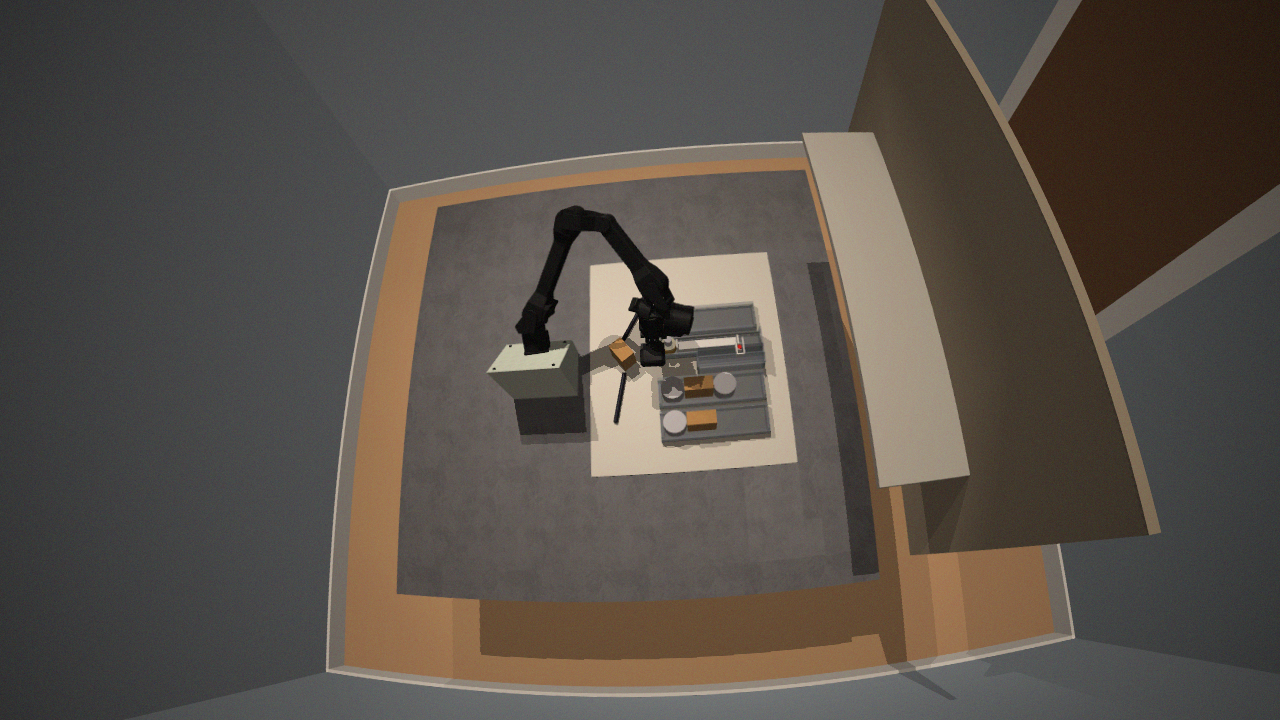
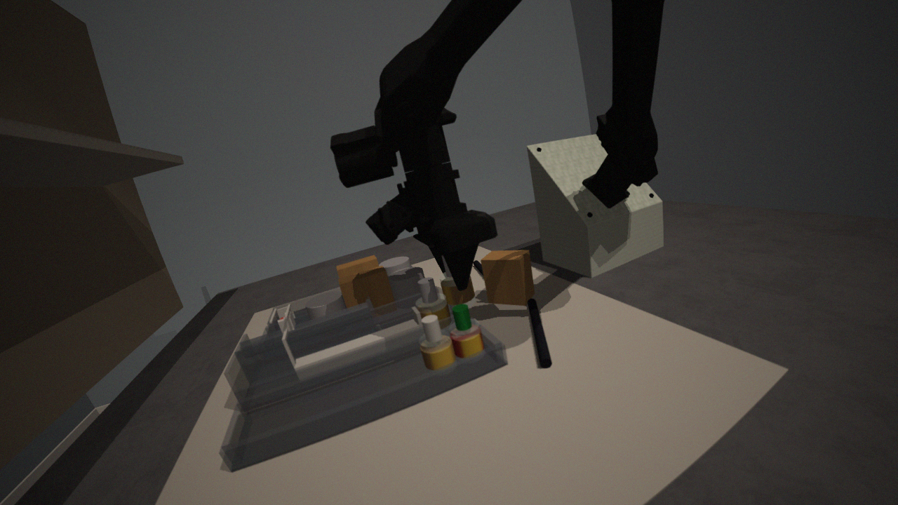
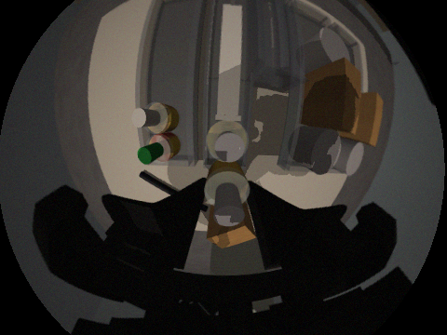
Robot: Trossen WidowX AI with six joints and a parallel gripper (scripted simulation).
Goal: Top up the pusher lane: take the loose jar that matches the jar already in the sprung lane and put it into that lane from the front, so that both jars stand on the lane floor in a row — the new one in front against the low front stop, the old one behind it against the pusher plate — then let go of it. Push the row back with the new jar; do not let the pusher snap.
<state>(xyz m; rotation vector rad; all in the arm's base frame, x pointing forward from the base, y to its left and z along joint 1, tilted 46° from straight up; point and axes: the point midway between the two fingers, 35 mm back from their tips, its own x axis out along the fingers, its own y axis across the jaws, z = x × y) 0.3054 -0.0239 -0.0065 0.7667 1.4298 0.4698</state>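
My gripper tip is 17 cm short of the sprung lane, 4 cm to the left of it and 4 cm above it. Also, from my gripper tip: red mark: 22 cm ahead, 6 cm to the right, 1 cm above; then white pusher strip: 14 cm ahead, 5 cm to the right, 1 cm below; then shelf: 53 cm ahead, 31 cm above, 9 cm to the right.
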